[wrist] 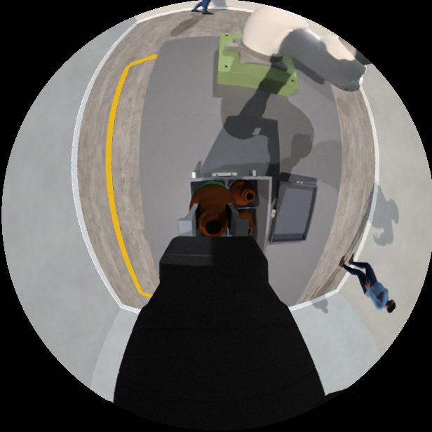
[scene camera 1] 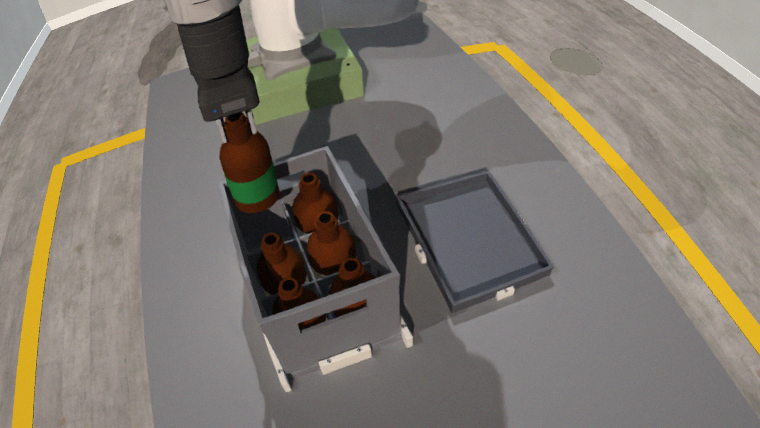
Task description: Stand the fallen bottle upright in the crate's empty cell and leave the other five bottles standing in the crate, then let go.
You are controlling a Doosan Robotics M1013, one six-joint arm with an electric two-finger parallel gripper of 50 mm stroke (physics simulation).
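Places are measured from the arm's base along level axes (x back, y right, z up), in metres.
Pixels of known places: gripper, between the fingertips: (scene camera 1: 239,134); arm's base, origin of its link: (scene camera 1: 291,52).
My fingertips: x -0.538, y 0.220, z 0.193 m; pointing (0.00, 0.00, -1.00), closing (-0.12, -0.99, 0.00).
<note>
Ahead of a thing's pixels: the offset from my fingertips to its middle. "spot": to the spot under its first point.
My gripper (scene camera 1: 237,124) (wrist: 212,211) is shut on the neck of a brown bottle with a green band {dy +0.001, dx -0.004, dz -0.042 m} (scene camera 1: 248,170) (wrist: 212,197). The bottle hangs close to upright, its base at about rim height over the back left cell of the grey crate {dy -0.035, dx -0.096, dz -0.196 m} (scene camera 1: 329,340) (wrist: 266,200). That cell holds no bottle. In the scene view the other five bottles stand in the crate: back right (scene camera 1: 313,204), middle right (scene camera 1: 329,244), middle left (scene camera 1: 279,265), front left (scene camera 1: 291,297) and front right (scene camera 1: 351,276). The wrist view shows two of them (wrist: 242,192) (wrist: 248,220) beside the held bottle.
A shallow grey tray {spot: dy -0.394, dx -0.234, dz -0.278 m} (scene camera 1: 539,265) (wrist: 311,212) lies right of the crate. White blocks {spot: dy -0.025, dx -0.243, dz -0.257 m} (scene camera 1: 344,359) (wrist: 224,174) sit along the crate's foot. The arm's green base (scene camera 1: 308,87) (wrist: 255,75) is behind it. A person (wrist: 372,287) stands on the floor at the right of the wrist view.
</note>
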